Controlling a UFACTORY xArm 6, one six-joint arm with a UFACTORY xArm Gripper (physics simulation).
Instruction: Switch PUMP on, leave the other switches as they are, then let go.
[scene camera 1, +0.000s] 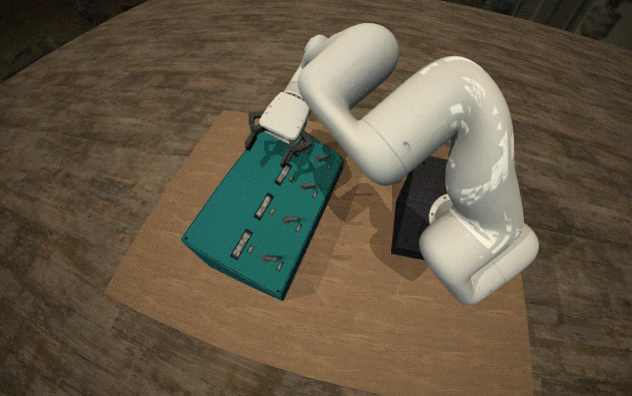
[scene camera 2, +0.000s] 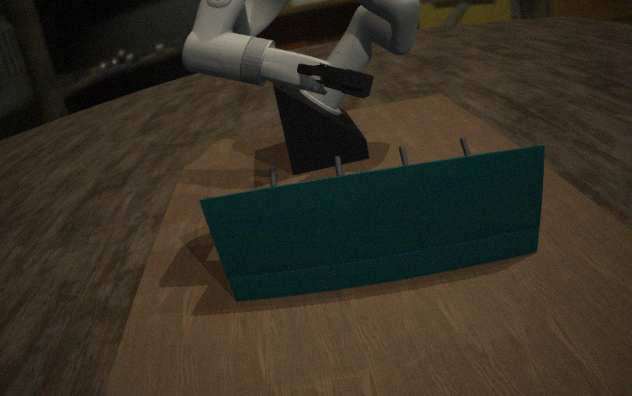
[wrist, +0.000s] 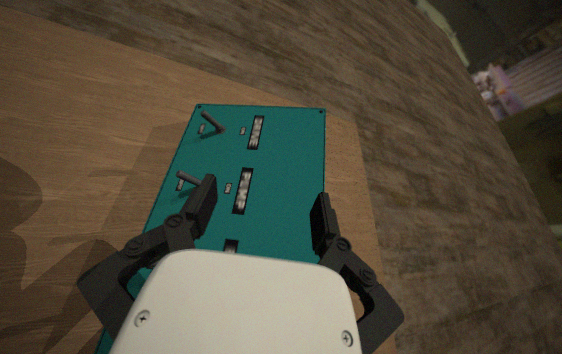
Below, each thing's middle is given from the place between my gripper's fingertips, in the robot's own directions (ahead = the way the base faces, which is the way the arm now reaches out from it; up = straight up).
Labels:
I see my gripper 19 cm above the teal switch panel (scene camera 1: 244, 220), 1 cm to the left of it and 1 cm short of it.

